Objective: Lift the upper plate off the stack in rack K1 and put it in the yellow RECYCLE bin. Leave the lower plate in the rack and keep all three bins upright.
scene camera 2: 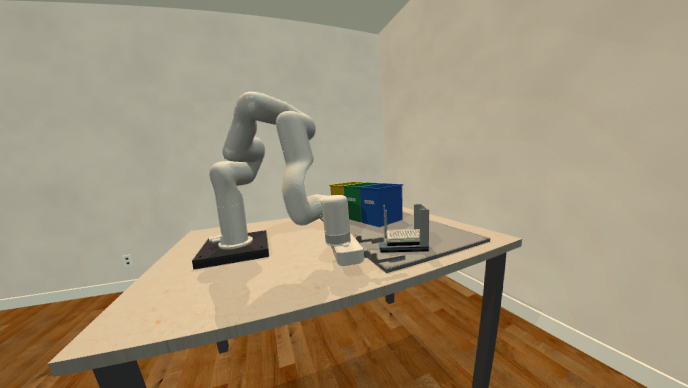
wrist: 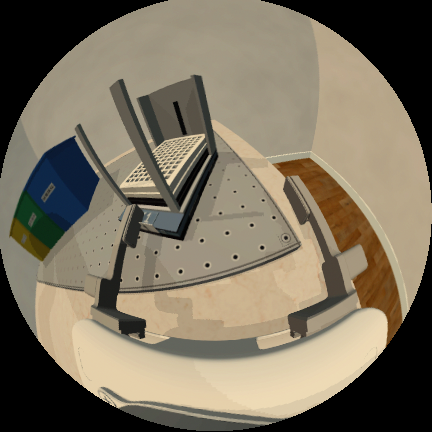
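Seen in the pictures: hand, its tool point: (scene camera 2: 386, 248) (wrist: 207, 212); arm's base, origin of its link: (scene camera 2: 236, 243).
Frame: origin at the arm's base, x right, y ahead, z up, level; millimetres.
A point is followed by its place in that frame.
The upper plate (scene camera 2: 404, 233) @(y 536, x 339, z 26 mm) (wrist: 181, 151) @(y 527, x 368, z 25 mm), cream with a grid of wells, lies level on the stack in rack K1 (scene camera 2: 424, 227) @(y 551, x 416, z 62 mm) (wrist: 170, 221) @(y 446, x 334, z -2 mm), between its tall grey uprights. A dark layer shows under it; the lower plate cannot be told apart clearly. The yellow bin (scene camera 2: 337, 191) @(y 540, x -202, z 126 mm) (wrist: 30, 240) stands upright beyond the green bin. My gripper (scene camera 2: 392, 249) @(y 431, x 370, z 7 mm) (wrist: 214, 212) @(y 431, x 370, z 7 mm) is open and empty, low over the table on the near side of the rack. In the wrist view its left finger overlaps the rack's label corner; its right finger is well to the right of the rack.
The green bin (scene camera 2: 354, 211) @(y 565, x -64, z 31 mm) (wrist: 42, 220) @(y 568, x -45, z 59 mm) and blue bin (scene camera 2: 390, 205) @(y 674, x 92, z 70 mm) (wrist: 65, 185) @(y 596, x 105, z 66 mm) stand upright in a row with the yellow one, behind the rack. The rack stands on a grey perforated board (scene camera 2: 450, 240) @(y 698, x 405, z -19 mm) (wrist: 220, 245) @(y 412, x 371, z -19 mm). Its uprights rise above the plates.
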